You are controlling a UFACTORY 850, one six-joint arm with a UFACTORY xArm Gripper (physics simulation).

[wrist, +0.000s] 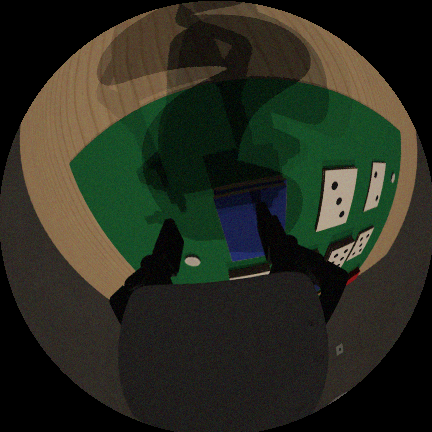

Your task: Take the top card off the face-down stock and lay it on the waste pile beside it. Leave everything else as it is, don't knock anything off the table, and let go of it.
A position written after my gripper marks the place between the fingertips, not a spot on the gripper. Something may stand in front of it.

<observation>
I see my gripper [216,223] and a green mat [162,160].
</observation>
